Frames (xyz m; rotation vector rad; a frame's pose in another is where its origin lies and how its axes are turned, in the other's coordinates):
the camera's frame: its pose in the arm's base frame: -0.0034 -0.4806 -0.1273 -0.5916 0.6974 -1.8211
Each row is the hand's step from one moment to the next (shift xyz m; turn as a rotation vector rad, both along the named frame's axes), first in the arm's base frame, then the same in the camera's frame.
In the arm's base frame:
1: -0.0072 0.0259 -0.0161 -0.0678 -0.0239 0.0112
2: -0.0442 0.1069 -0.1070 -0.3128 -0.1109 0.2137
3: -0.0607 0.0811 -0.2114 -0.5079 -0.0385 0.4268
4: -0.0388 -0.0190 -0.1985 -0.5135 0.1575 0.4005
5: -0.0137 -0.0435 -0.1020 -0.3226 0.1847 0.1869
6: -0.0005 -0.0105 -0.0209 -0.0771 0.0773 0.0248
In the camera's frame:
1: -0.0232 -0.0007 -0.0211 0.0455 -0.0455 -0.0339
2: -0.0938 0.0163 -0.1256 0.2222 -0.3236 -0.0415
3: -0.0714 0.0861 -0.2060 0.2330 -0.6212 -0.0371
4: 0.0166 0.1195 -0.1635 0.0484 -0.6614 -0.0956
5: 0.0383 0.0749 -0.0735 -0.0550 -0.3941 -0.1217
6: 0.0086 0.0173 -0.0132 -0.0458 -0.0895 -0.0493

